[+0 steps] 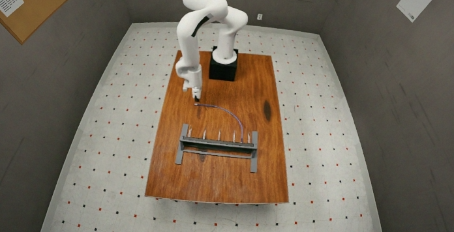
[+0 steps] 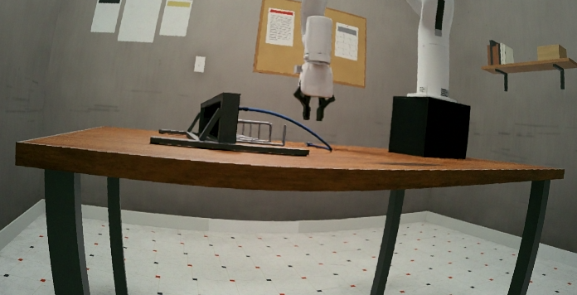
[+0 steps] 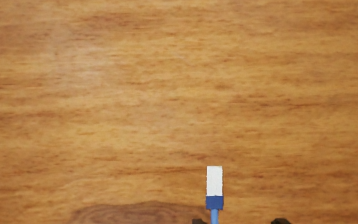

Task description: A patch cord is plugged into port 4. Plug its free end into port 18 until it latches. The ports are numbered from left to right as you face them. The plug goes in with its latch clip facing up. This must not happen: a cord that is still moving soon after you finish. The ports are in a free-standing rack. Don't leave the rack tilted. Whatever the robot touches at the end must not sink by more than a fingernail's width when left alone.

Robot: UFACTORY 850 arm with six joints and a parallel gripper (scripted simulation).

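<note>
My hand is 2 cm to the left of the plug and 9 cm above it.
</note>
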